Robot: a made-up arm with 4 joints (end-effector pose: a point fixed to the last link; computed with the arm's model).
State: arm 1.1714 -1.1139 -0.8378 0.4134
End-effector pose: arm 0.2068 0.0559 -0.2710 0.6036 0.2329 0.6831 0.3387
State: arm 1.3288 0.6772 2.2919 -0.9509
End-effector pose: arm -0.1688 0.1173 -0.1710 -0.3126 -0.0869 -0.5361 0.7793
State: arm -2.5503 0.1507 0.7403 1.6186
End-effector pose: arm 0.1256 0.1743 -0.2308 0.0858 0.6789 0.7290 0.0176
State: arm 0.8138 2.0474 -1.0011 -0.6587
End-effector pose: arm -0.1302 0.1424 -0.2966 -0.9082 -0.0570 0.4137 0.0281
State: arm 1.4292 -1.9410 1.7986 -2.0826
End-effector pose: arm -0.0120 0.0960 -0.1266 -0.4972 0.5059 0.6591 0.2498
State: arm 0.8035 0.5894 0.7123 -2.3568
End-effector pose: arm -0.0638 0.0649 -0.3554 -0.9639 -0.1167 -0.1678 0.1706
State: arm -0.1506 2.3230 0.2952 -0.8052
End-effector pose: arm -0.0193 0.1100 -0.3854 0.9939 0.0265 0.1069 0.0014
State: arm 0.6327 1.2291 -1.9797 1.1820
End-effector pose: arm 0.1675 0.2703 -0.3081 -0.2552 0.7380 0.4545 0.4285
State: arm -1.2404 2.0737 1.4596 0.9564
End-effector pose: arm -0.0093 0.2497 -0.3459 -0.7084 -0.3121 -0.3975 0.4927
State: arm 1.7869 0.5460 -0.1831 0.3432
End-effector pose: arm 0.0052 0.0002 -0.0096 -0.0938 -0.0539 0.8237 0.5566
